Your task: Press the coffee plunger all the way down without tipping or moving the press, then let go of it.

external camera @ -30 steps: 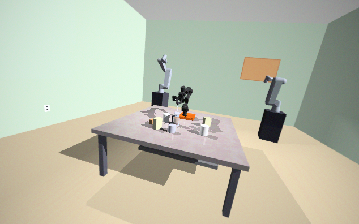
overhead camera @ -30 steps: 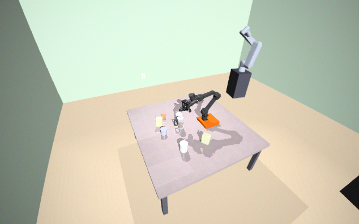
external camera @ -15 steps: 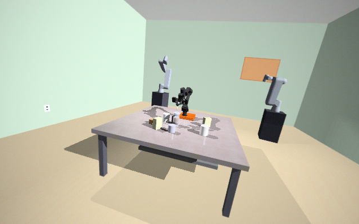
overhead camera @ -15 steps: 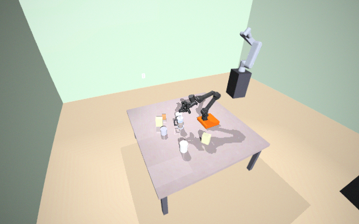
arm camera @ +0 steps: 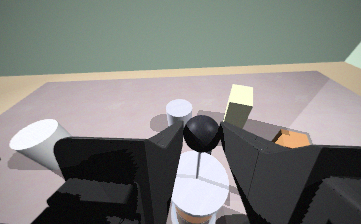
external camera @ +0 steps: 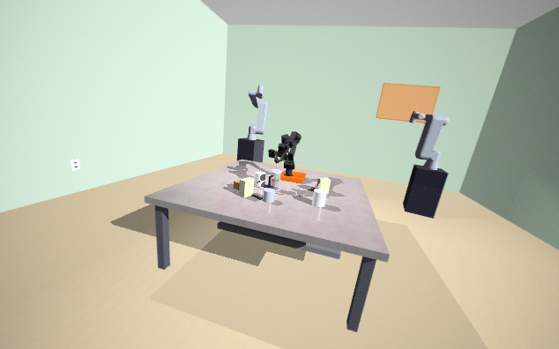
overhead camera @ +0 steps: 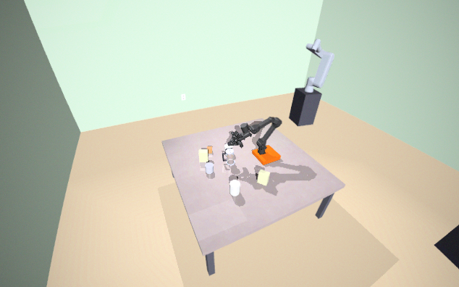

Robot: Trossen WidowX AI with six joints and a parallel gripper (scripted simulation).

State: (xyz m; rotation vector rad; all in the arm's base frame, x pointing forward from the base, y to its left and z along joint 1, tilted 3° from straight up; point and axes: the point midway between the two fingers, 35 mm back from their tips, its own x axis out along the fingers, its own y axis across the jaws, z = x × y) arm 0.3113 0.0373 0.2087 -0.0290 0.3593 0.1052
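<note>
The coffee press lies 110 mm below my gripper tip and 10 mm to the right of it. Round my gripper tip: small orange block 210 mm to the right, 190 mm below, 130 mm ahead; grey cylinder 190 mm ahead, 180 mm below, 60 mm to the left.
</note>
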